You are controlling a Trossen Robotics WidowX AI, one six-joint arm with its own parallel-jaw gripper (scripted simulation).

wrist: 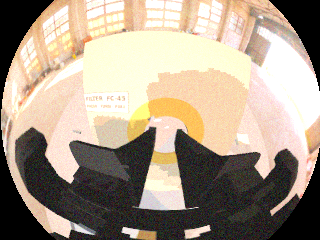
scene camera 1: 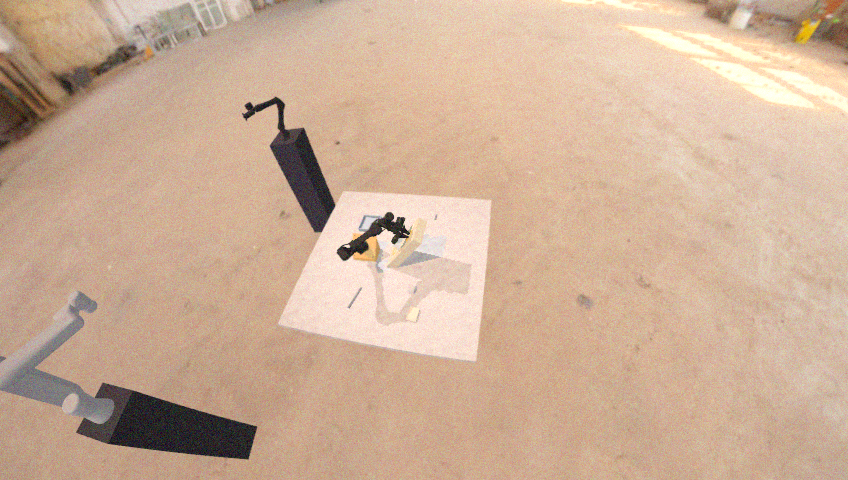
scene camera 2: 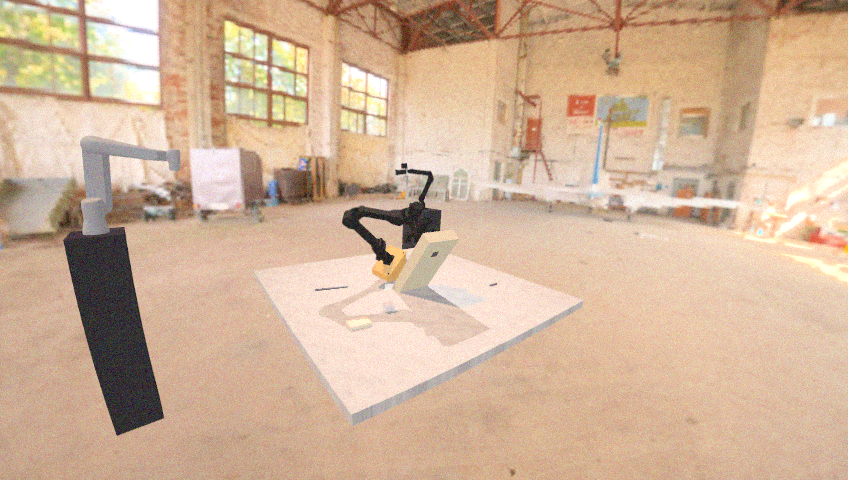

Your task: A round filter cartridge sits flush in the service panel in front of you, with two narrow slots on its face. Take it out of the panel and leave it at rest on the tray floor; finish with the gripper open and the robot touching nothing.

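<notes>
My gripper (wrist: 165, 131). Cream service panel (scene camera 2: 432, 249), (wrist: 127, 78), (scene camera 1: 417, 230). Round filter cartridge (wrist: 166, 127); scene camera 2 does not show it, hidden by the cream service panel.
</notes>
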